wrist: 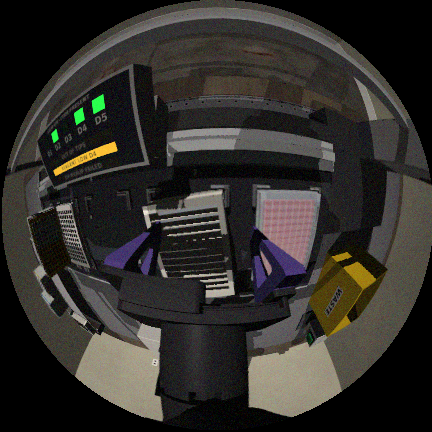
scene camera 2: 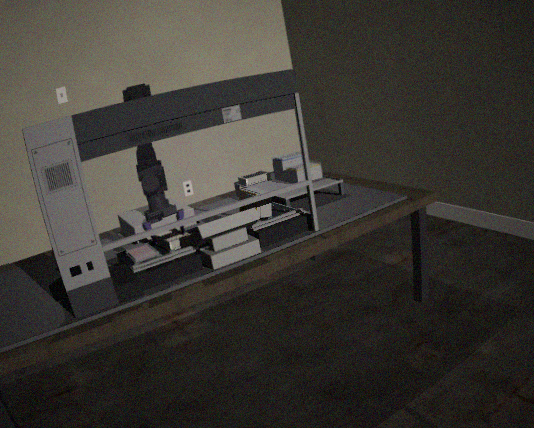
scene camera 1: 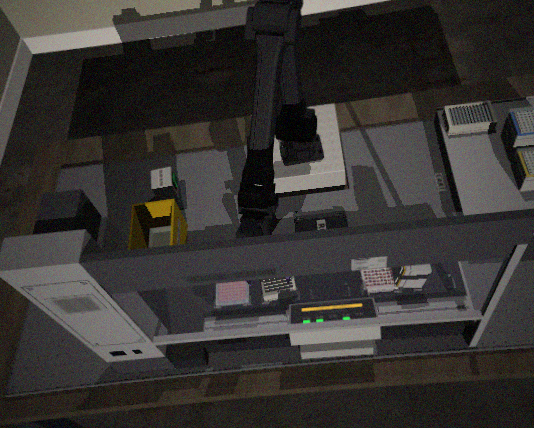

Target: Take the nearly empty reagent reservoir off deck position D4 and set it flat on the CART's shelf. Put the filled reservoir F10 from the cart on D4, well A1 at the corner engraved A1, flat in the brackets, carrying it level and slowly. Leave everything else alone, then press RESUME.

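Seen in the pictures: gripper, between the fingertips: point(wrist: 205, 227) point(scene camera 2: 170, 239) point(scene camera 1: 269, 283); arm's base, origin of its link: point(scene camera 1: 302, 151).
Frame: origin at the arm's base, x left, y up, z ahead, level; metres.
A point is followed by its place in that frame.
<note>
The D4 reservoir point(scene camera 1: 278, 286) @(x -0.129, y 0.008, z 0.430 m) point(scene camera 2: 174, 242) @(x -0.151, y 0.017, z 0.457 m) point(wrist: 195, 250) @(x -0.133, y 0.012, z 0.395 m), white-rimmed with dark slat-like troughs, sits on the deck and looks turned askew to the corner brackets in the wrist view. My gripper point(scene camera 2: 164, 220) point(wrist: 205, 227) @(x -0.149, y 0.019, z 0.424 m) is open, its purple fingers on either side of the reservoir with nothing held between them; contact cannot be told. In scene camera 1 the beam hides the fingers. The cart point(scene camera 1: 480, 180) @(x 0.446, y -0.001, z 0.218 m) point(scene camera 2: 272, 187) stands at the right. A white-rimmed slatted reservoir point(scene camera 1: 468, 118) @(x 0.477, y 0.022, z 0.017 m) point(scene camera 2: 253, 178) @(x 0.452, y 0.025, z 0.049 m) lies on it; its label is unreadable. No RESUME button is legible.
A pink-welled plate point(scene camera 1: 232, 293) point(wrist: 289, 220) lies close beside the right finger. The status screen point(scene camera 1: 332, 311) point(wrist: 95, 125) @(x -0.064, y 0.061, z 0.546 m) shows amber for D4. A yellow waste bin point(scene camera 1: 180, 227) @(x -0.377, y 0.004, z 0.194 m) point(wrist: 335, 297) @(x -0.378, y 0.023, z 0.239 m) stands near. The gantry beam point(scene camera 1: 310, 250) @(x -0.041, y 0.456, z 0.601 m) point(scene camera 2: 185, 120) crosses above the deck. More labware point(scene camera 1: 378, 279) @(x 0.117, y 0.005, z 0.457 m) stands right.
</note>
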